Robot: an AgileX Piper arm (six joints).
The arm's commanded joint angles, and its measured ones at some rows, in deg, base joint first. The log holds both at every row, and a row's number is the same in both.
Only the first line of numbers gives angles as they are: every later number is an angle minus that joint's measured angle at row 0.
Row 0, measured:
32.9, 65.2, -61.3, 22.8, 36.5, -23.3
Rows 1 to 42, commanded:
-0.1, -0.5, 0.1, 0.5, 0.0, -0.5
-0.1, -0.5, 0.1, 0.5, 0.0, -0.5
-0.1, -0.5, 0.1, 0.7, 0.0, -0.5
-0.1, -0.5, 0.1, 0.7, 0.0, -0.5
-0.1, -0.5, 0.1, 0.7, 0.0, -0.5
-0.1, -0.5, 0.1, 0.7, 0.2, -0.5
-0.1, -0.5, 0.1, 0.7, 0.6, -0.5
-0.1, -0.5, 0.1, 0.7, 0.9, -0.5
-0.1, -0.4, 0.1, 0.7, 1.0, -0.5
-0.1, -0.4, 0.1, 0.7, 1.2, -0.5
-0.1, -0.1, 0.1, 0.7, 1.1, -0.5
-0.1, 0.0, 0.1, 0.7, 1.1, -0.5
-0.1, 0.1, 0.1, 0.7, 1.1, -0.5
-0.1, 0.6, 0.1, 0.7, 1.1, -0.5
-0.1, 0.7, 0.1, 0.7, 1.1, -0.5
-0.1, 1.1, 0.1, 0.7, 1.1, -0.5
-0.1, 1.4, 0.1, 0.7, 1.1, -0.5
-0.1, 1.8, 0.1, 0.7, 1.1, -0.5
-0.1, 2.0, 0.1, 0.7, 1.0, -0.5
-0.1, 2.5, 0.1, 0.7, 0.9, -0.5
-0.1, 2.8, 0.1, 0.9, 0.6, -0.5
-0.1, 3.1, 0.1, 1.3, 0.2, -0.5
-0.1, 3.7, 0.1, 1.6, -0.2, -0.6
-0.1, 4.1, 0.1, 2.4, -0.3, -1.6
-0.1, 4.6, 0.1, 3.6, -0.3, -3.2
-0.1, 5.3, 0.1, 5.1, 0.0, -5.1
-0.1, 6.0, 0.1, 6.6, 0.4, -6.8
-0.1, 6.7, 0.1, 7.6, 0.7, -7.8
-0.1, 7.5, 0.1, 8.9, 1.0, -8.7
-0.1, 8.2, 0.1, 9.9, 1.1, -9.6
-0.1, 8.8, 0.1, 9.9, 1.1, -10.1
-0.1, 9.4, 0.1, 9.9, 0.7, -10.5
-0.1, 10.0, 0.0, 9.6, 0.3, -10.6
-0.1, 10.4, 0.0, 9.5, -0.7, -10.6
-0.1, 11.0, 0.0, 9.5, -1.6, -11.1
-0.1, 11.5, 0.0, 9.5, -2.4, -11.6
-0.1, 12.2, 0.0, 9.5, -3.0, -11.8
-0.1, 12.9, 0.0, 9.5, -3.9, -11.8
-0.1, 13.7, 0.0, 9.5, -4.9, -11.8
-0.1, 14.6, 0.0, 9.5, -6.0, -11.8
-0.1, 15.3, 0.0, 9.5, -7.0, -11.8
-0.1, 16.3, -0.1, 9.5, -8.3, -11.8
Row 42, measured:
0.0, 13.5, 0.0, 9.2, -3.8, -10.9
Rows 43 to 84, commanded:
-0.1, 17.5, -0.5, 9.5, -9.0, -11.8
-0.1, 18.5, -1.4, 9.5, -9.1, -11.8
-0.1, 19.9, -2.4, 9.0, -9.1, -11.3
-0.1, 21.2, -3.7, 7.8, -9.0, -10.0
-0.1, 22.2, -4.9, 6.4, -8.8, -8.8
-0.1, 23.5, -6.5, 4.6, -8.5, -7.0
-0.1, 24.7, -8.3, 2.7, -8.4, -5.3
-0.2, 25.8, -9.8, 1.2, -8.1, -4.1
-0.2, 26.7, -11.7, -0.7, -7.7, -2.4
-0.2, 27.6, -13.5, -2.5, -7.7, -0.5
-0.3, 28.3, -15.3, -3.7, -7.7, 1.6
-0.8, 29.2, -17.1, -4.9, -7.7, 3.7
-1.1, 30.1, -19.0, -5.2, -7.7, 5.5
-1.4, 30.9, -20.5, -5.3, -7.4, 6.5
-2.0, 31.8, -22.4, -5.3, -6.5, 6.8
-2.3, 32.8, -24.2, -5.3, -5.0, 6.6
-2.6, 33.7, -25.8, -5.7, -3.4, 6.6
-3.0, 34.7, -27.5, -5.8, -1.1, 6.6
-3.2, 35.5, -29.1, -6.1, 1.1, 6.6
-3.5, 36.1, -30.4, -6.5, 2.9, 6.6
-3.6, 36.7, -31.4, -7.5, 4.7, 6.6
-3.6, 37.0, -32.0, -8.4, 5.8, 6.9
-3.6, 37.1, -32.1, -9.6, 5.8, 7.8
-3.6, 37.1, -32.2, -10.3, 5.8, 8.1
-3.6, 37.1, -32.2, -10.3, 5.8, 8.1
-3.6, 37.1, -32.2, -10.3, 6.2, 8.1
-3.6, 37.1, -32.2, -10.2, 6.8, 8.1
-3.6, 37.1, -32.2, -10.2, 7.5, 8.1
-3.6, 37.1, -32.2, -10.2, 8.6, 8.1
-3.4, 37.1, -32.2, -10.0, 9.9, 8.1
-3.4, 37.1, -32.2, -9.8, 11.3, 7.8
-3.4, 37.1, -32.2, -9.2, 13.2, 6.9
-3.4, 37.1, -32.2, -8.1, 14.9, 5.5
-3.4, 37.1, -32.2, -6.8, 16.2, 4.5
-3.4, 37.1, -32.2, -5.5, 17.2, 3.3
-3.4, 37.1, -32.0, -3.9, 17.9, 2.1
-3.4, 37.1, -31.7, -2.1, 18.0, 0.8
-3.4, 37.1, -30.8, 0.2, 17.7, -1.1
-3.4, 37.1, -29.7, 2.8, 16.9, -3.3
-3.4, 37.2, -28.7, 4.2, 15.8, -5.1
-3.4, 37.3, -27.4, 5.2, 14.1, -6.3
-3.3, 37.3, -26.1, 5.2, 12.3, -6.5
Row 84, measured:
-3.3, 37.2, -29.9, 0.8, 16.6, -1.6
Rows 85 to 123, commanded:
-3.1, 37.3, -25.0, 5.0, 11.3, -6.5
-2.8, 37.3, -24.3, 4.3, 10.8, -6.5
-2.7, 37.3, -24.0, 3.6, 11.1, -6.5
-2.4, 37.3, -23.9, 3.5, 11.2, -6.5
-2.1, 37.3, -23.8, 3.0, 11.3, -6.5
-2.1, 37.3, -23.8, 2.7, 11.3, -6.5
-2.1, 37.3, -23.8, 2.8, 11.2, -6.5
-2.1, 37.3, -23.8, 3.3, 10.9, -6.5
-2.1, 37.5, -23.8, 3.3, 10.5, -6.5
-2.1, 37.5, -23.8, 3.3, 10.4, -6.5
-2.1, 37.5, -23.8, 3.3, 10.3, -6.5
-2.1, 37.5, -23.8, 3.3, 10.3, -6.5
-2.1, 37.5, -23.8, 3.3, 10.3, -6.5
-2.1, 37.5, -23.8, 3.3, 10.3, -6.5
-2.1, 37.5, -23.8, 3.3, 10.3, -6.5
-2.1, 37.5, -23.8, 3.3, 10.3, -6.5
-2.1, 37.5, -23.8, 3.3, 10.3, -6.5
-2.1, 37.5, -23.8, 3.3, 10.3, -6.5
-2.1, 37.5, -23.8, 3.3, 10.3, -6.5
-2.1, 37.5, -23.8, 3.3, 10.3, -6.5
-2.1, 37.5, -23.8, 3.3, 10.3, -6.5
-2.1, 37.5, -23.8, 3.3, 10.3, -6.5
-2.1, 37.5, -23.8, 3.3, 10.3, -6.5
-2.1, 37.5, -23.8, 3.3, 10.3, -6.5
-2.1, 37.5, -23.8, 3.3, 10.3, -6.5
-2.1, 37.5, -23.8, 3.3, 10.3, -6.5
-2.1, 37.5, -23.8, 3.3, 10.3, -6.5
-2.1, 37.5, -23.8, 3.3, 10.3, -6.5
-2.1, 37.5, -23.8, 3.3, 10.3, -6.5
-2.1, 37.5, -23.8, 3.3, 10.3, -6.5
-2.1, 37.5, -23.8, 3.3, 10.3, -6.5
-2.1, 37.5, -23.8, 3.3, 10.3, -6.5
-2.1, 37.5, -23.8, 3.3, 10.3, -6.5
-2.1, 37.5, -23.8, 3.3, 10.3, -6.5
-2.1, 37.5, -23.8, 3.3, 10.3, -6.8
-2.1, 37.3, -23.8, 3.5, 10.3, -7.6
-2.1, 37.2, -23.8, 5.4, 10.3, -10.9
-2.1, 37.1, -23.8, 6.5, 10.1, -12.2
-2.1, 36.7, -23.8, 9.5, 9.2, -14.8
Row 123, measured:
-2.1, 37.5, -24.0, 4.1, 10.7, -8.3
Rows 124 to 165, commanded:
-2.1, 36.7, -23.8, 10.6, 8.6, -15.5
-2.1, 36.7, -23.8, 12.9, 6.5, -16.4
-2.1, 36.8, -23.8, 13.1, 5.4, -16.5
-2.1, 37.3, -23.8, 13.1, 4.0, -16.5
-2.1, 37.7, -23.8, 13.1, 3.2, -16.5
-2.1, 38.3, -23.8, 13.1, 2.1, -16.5
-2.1, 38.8, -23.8, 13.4, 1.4, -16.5
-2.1, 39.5, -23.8, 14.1, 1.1, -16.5
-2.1, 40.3, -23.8, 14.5, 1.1, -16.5
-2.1, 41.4, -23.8, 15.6, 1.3, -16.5
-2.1, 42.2, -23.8, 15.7, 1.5, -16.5
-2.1, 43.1, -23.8, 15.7, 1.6, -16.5
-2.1, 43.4, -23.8, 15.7, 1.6, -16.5
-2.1, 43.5, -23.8, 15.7, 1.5, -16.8
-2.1, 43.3, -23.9, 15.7, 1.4, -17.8
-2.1, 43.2, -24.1, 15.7, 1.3, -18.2
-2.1, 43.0, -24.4, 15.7, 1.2, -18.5
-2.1, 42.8, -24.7, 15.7, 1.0, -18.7
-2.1, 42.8, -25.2, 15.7, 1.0, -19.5
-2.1, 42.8, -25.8, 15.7, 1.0, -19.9
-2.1, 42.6, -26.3, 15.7, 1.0, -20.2
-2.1, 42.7, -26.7, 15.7, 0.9, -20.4
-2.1, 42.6, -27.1, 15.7, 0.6, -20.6
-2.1, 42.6, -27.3, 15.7, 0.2, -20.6
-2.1, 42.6, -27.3, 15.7, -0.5, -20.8
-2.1, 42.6, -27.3, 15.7, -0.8, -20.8
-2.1, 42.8, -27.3, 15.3, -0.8, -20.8
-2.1, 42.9, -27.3, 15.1, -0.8, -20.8
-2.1, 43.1, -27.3, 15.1, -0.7, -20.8
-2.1, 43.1, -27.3, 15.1, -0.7, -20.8
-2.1, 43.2, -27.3, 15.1, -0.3, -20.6
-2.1, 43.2, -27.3, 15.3, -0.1, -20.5
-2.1, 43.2, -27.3, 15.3, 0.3, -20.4
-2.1, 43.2, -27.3, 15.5, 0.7, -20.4
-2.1, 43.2, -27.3, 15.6, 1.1, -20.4
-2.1, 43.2, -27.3, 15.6, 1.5, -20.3
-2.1, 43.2, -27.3, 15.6, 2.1, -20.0
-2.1, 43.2, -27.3, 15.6, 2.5, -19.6
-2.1, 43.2, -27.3, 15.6, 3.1, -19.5
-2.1, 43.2, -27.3, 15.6, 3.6, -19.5
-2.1, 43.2, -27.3, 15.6, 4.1, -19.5
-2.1, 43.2, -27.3, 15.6, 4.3, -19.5
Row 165, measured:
-2.1, 43.3, -27.0, 15.4, 2.6, -19.7
